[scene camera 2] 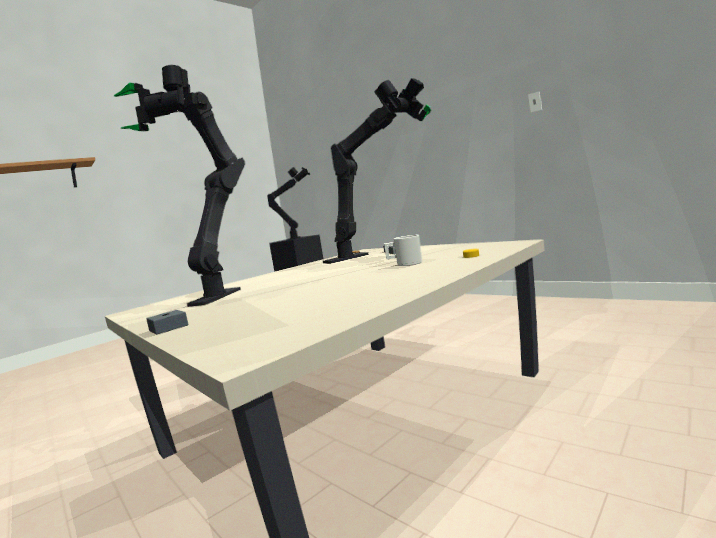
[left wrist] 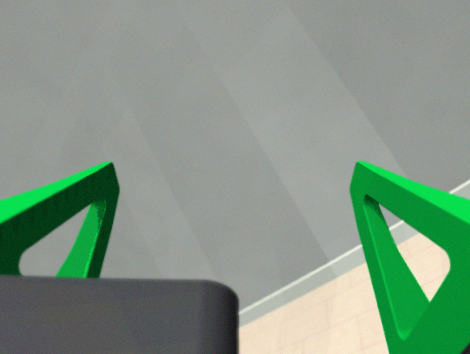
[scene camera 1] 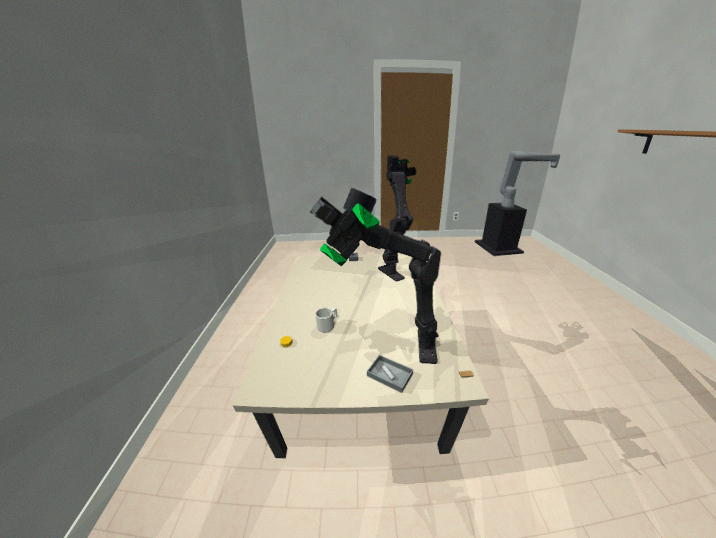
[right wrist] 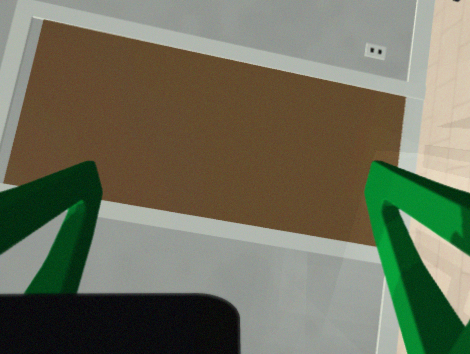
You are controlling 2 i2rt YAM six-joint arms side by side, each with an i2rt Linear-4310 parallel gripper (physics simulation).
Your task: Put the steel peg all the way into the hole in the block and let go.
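Places are measured from the left arm's base along level axes (x ahead, y left, z up), in centimetres.
Pixels of known places: left gripper, fingertip midpoint: (scene camera 2: 421, 105) (left wrist: 234, 175) (scene camera 1: 350, 243); right gripper, fingertip midpoint: (scene camera 2: 118, 112) (right wrist: 233, 176); left arm's base, link origin: (scene camera 2: 346, 258) (scene camera 1: 426, 345); right arm's base, link origin: (scene camera 2: 215, 297) (scene camera 1: 390, 273).
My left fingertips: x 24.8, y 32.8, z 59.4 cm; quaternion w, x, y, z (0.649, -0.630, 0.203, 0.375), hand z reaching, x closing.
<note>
For each thing: its middle in the pictures, then the offset to it from my left fingertips. Level surfaces: height alone.
- steel peg, body centre: (scene camera 1: 388, 372) dx -9.2, dy -16.0, dz -58.3 cm
- grey tray, body centre: (scene camera 1: 390, 372) dx -9.8, dy -15.8, dz -58.0 cm
- dark grey block, body centre: (scene camera 2: 167, 321) (scene camera 1: 353, 256) dx +19.9, dy -112.7, dz -57.8 cm
- grey mug, body centre: (scene camera 2: 403, 249) (scene camera 1: 327, 317) dx +20.5, dy -40.8, dz -54.7 cm
- yellow disc, body centre: (scene camera 2: 471, 253) (scene camera 1: 286, 341) dx +35.9, dy -26.9, dz -58.5 cm
- table, surface height: dz -59.4 cm
- small orange-brown piece, body centre: (scene camera 1: 466, 374) dx -38.7, dy -18.3, dz -59.0 cm
The steel peg (scene camera 1: 387, 371) lies in a grey tray (scene camera 1: 384, 382) near the table's front edge in scene camera 1. The dark grey block (scene camera 1: 353, 256) (scene camera 2: 167, 321) stands at the table's far end in scene camera 1 and near the left corner in scene camera 2, where a dark hole shows in its top. My left gripper (scene camera 1: 348, 236) (scene camera 2: 427, 111) (left wrist: 234, 175) is open and empty, high above the table. My right gripper (scene camera 1: 409, 171) (scene camera 2: 121, 111) (right wrist: 233, 176) is open and empty, high up at the block's end of the table. Neither wrist view shows the peg or block.
A grey mug (scene camera 1: 325, 321) (scene camera 2: 408, 250) and a yellow disc (scene camera 1: 286, 341) (scene camera 2: 471, 253) are on the table (scene camera 1: 289, 387) (scene camera 2: 324, 323). A small orange-brown piece (scene camera 1: 465, 374) lies near the right edge in scene camera 1. Another arm on a black pedestal (scene camera 1: 503, 228) (scene camera 2: 296, 252) stands beyond the table.
</note>
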